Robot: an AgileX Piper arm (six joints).
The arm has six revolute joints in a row. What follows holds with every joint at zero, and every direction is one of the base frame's.
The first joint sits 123 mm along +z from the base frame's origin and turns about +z.
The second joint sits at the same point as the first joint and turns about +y.
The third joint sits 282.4 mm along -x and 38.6 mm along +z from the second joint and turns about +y.
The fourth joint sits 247.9 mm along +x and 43.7 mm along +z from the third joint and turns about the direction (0.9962, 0, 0.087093).
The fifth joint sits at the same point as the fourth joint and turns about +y.
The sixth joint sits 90.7 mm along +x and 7.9 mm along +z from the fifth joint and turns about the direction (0.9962, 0, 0.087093).
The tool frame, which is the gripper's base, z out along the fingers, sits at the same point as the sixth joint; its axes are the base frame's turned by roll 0, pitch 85.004 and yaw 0 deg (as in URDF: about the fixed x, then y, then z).
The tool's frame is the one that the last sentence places.
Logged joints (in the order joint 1, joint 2, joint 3, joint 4, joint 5, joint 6), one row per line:
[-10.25, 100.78, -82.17, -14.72, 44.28, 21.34]
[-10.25, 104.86, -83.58, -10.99, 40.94, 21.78]
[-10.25, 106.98, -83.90, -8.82, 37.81, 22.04]
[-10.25, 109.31, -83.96, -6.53, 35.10, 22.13]
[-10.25, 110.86, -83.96, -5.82, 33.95, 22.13]
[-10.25, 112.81, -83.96, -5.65, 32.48, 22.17]
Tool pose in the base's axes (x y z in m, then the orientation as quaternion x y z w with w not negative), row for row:
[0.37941, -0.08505, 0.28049, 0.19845, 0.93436, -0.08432, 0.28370]
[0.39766, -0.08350, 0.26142, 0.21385, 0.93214, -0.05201, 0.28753]
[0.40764, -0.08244, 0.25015, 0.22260, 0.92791, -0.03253, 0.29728]
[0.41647, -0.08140, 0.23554, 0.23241, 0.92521, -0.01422, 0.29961]
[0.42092, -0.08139, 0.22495, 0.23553, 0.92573, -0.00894, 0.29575]
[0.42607, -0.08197, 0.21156, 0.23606, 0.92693, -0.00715, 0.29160]
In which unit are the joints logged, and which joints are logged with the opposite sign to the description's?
The joints are logged in degrees. Opposite sign: none.
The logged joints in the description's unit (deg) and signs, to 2 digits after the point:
[-10.25, 100.78, -82.17, -14.72, 44.28, 21.34]
[-10.25, 104.86, -83.58, -10.99, 40.94, 21.78]
[-10.25, 106.98, -83.90, -8.82, 37.81, 22.04]
[-10.25, 109.31, -83.96, -6.53, 35.10, 22.13]
[-10.25, 110.86, -83.96, -5.82, 33.95, 22.13]
[-10.25, 112.81, -83.96, -5.65, 32.48, 22.17]

